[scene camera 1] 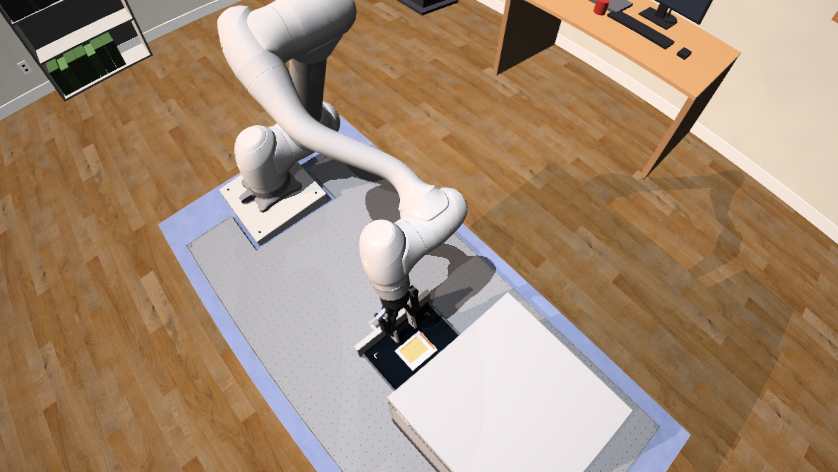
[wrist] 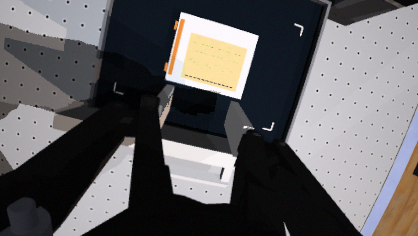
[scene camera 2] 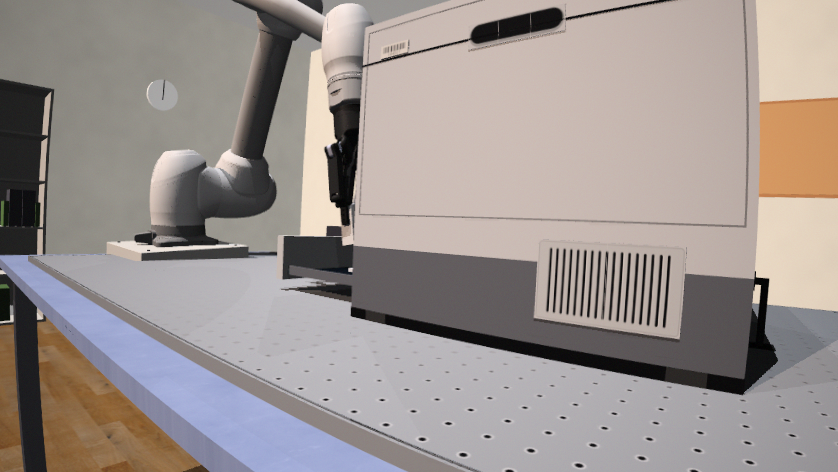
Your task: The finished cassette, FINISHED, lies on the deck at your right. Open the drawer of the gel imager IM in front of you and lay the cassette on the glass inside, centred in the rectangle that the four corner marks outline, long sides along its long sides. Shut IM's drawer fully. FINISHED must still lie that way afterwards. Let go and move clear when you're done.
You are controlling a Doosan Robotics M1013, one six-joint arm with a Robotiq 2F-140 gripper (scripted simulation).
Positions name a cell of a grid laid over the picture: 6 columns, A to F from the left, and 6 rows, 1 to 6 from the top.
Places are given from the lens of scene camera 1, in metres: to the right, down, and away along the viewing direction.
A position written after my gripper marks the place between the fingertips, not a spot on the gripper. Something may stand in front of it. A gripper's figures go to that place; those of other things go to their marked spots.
my gripper (scene camera 1: C5): -0.04, 0.28, 1.24
cassette FINISHED (scene camera 1: C5): 0.00, 0.33, 1.25
